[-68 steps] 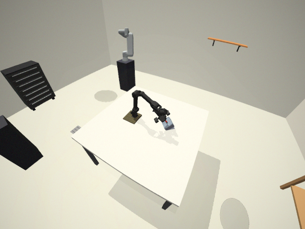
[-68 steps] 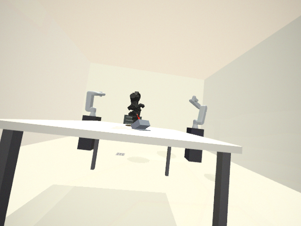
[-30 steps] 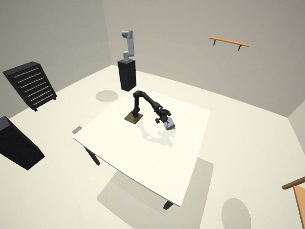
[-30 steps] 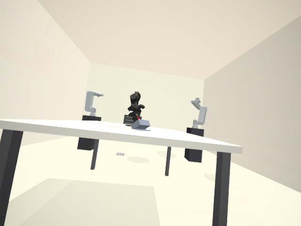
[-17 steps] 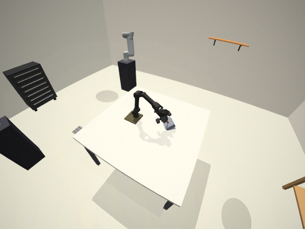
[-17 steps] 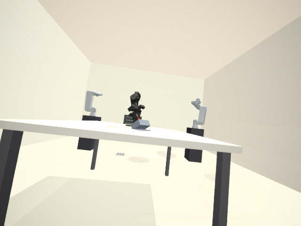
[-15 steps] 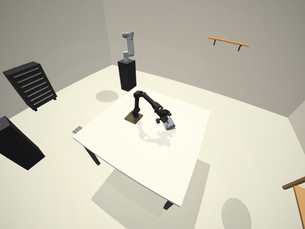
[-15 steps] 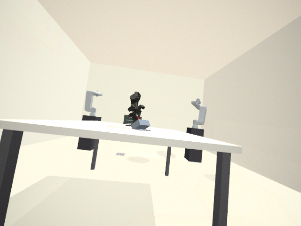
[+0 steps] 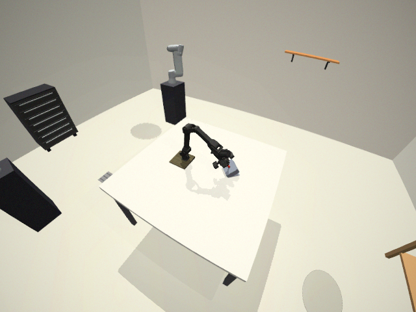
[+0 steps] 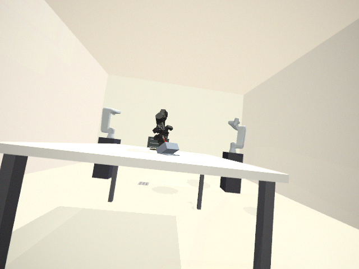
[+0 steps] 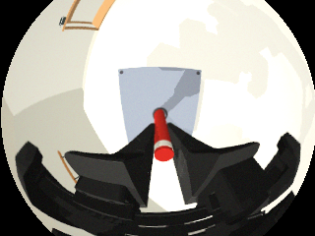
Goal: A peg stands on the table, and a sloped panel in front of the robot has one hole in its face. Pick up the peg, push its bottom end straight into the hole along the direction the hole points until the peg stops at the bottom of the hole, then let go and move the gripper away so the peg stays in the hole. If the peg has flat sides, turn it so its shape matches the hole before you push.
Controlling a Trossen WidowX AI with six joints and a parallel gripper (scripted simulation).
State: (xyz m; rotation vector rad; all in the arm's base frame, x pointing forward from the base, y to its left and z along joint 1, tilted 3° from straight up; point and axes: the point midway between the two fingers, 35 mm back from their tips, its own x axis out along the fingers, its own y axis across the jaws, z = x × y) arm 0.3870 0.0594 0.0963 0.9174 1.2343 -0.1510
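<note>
Right now my gripper tip is 5 cm above the sloped panel, 3 cm to the right of it and 2 cm short of it. From my gripper tip the other things lie so: red peg: 1 cm to the right, 1 cm behind, 1 cm above.
</note>
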